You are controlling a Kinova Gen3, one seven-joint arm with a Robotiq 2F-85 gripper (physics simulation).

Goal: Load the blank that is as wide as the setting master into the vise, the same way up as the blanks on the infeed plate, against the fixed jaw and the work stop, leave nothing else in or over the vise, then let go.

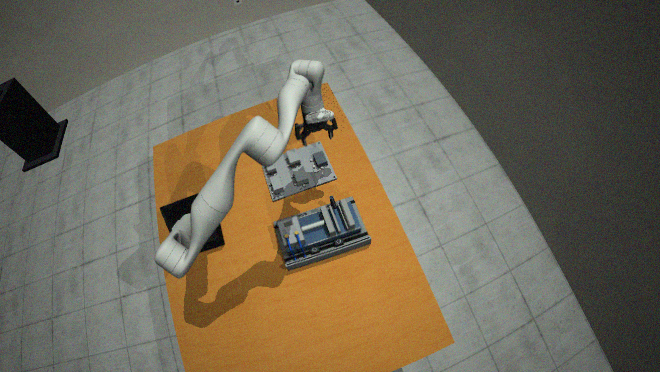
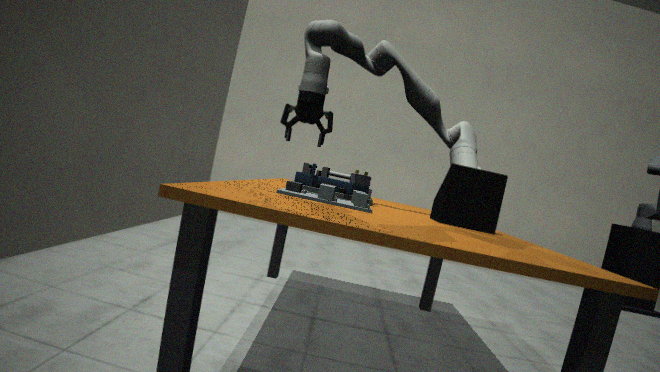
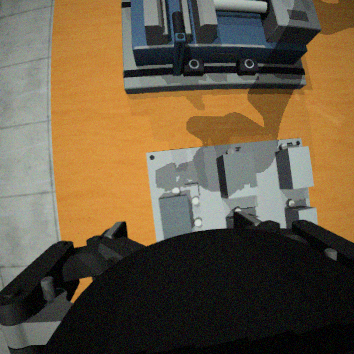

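My gripper is open and empty, high above the far side of the infeed plate. A dark blue-grey blank lies flat on the plate. Lighter grey blanks, among them a large one and a corner one, lie beside it; fingers partly hide others. The vise has a fixed jaw and moving jaw. A dark upright stop stands at the gap. No blank shows between the jaws. I cannot identify the setting master.
The vise stands beside the infeed plate on the orange table. The arm's black base is at the table's other side. The vise's grey end block stands beyond the moving jaw. A black stand is off the table.
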